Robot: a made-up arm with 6 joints.
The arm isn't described. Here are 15 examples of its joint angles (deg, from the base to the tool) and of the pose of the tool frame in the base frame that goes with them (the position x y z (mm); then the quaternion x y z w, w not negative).
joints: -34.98 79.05 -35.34 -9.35 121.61 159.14
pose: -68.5 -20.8 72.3 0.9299 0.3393 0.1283 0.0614
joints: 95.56 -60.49 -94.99 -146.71 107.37 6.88
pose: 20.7 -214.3 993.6 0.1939 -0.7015 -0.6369 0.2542
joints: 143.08 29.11 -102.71 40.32 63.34 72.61
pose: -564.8 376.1 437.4 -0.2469 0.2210 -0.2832 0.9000
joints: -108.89 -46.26 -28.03 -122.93 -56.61 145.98
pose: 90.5 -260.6 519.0 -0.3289 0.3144 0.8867 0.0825
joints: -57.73 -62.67 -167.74 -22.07 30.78 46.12
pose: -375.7 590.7 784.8 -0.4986 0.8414 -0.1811 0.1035
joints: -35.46 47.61 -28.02 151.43 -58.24 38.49
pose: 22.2 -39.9 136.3 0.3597 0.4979 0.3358 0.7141
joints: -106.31 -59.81 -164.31 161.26 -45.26 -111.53
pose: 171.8 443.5 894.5 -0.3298 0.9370 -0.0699 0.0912
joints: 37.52 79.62 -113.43 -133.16 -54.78 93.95
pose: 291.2 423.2 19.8 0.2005 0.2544 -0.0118 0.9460
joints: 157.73 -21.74 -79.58 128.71 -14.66 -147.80
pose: -393.9 172.1 683.8 0.6789 0.2376 0.4186 0.5545
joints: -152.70 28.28 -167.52 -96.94 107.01 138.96
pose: -362.4 -90.9 999.4 0.3795 0.5319 -0.5215 0.5487
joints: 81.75 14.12 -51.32 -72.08 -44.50 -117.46
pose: -56.3 529.4 367.2 -0.2746 0.4536 -0.8387 0.1244
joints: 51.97 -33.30 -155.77 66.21 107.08 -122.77
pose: -177.5 -62.3 1036.7 0.3764 -0.4936 0.7686 0.1547
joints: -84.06 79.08 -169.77 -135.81 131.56 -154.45
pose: 53.4 -648.8 558.1 -0.1081 0.8675 -0.3891 0.2904
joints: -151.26 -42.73 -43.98 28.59 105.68 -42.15
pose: -214.8 -154.2 533.2 -0.2774 0.0937 0.9470 0.1324
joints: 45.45 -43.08 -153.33 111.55 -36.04 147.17
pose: -124.8 -244.4 1016.0 0.3205 -0.9031 -0.2616 0.1148
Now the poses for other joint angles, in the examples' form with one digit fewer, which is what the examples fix.
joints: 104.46 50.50 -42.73 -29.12 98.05 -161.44
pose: 25 209 28 0.390 -0.690 -0.590 0.156
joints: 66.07 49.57 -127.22 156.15 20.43 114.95
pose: 260 706 385 0.458 -0.588 0.395 0.537
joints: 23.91 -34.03 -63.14 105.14 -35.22 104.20
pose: 323 36 669 -0.392 -0.568 0.302 0.658
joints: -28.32 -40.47 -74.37 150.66 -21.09 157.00
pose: 267 -135 739 0.012 -0.744 -0.425 0.516
